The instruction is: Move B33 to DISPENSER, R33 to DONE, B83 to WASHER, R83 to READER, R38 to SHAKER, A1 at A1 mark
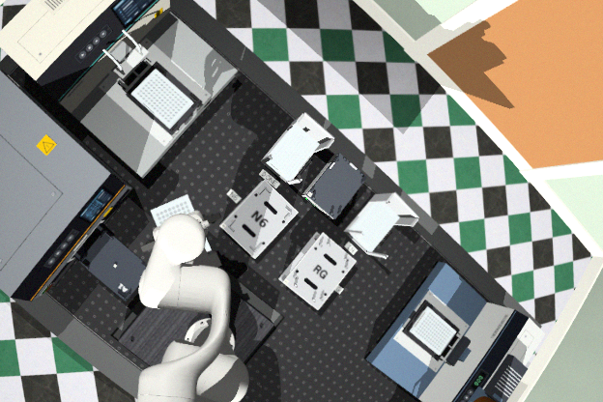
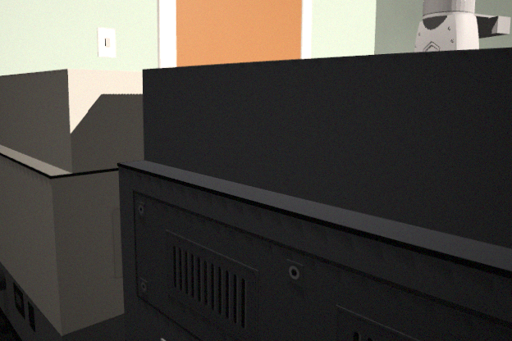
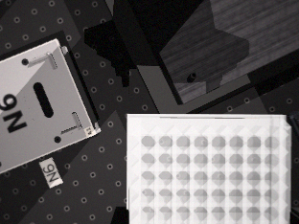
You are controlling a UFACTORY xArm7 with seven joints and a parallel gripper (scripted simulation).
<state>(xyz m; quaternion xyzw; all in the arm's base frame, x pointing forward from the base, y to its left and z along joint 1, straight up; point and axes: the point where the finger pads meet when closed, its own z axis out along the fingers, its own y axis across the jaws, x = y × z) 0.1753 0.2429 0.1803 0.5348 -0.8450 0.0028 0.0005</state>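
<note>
Now: hand 17 cm past the dark reader nest, 12 cm above it and 6 cm to the right of it. The rest, counted from my hand: N6 nest: 19 cm below, 15 cm ahead, 14 cm to the right; regrip nest RG: 34 cm to the right, 17 cm below, 14 cm ahead.
</note>
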